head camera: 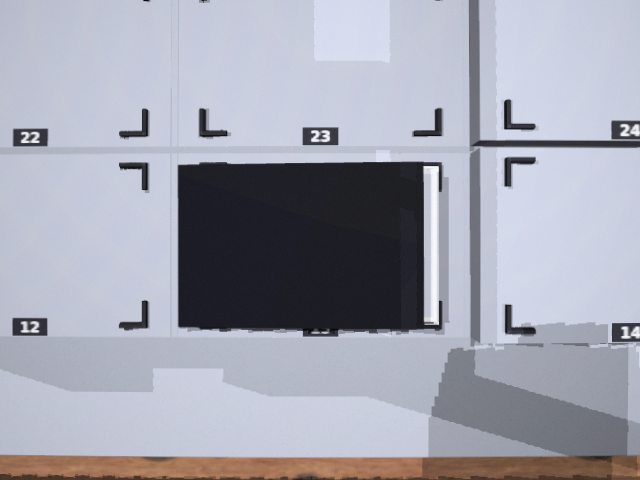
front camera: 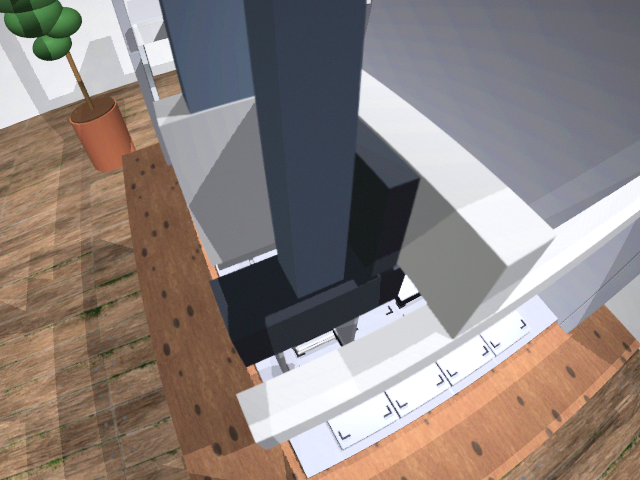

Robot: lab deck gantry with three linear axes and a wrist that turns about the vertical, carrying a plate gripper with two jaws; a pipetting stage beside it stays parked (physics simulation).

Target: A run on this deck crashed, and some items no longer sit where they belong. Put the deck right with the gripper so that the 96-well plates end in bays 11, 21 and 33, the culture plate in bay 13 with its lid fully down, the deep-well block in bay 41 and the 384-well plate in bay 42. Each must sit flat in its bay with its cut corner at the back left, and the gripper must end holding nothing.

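Frame: origin at the robot's base, x back, y left, z down, level; millimetres.
Seen in the pictures: gripper, fingertip midpoint: [front camera: 313,355].
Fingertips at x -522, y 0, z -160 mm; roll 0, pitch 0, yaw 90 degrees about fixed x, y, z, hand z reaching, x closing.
Pixels of each thing's top centre, then the offset from my fingertips to it. "spot": a spot on its surface instead.
- black slab, top centre: [head camera: 298,245] dx +141, dy +43, dz +138 mm
- white plate rim, surface spot: [head camera: 431,245] spot: dx +72, dy +43, dz +146 mm
- white plate, top centre: [front camera: 304,313] dx +130, dy +43, dz +146 mm
- white plate with a black edge, top centre: [front camera: 401,269] dx +130, dy +257, dz +146 mm
- Bay 12, surface spot: [head camera: 62,242] spot: dx +276, dy +45, dz +160 mm
- bay 23, surface spot: [head camera: 258,87] spot: dx +165, dy +132, dz +160 mm
- bay 14, surface spot: [head camera: 568,242] spot: dx +0, dy +45, dz +146 mm
In the head view a black slab [head camera: 299,245], which looks like the culture plate's lid, covers most of bay 13. It lies a little to the left. A white plate rim [head camera: 431,245] shows along its right side. Cut corners and fit underneath are hidden. In the front view part of the white plate [front camera: 319,343] shows past the gripper, and the slab is hidden. My gripper [front camera: 315,354] hangs above the bay 13 area with its jaws apart and nothing visible between them; the head view does not show it. A white plate with a black edge [front camera: 409,296] shows partly at right.
Bay 12 [head camera: 62,242], bay 23 [head camera: 258,87] and bay 14 [head camera: 568,242] show partly around bay 13. White pads [front camera: 368,421] [front camera: 467,359] line the deck's right side. The white gantry beam [front camera: 330,382] crosses low in front, and the dark column [front camera: 312,155] hides much of the deck.
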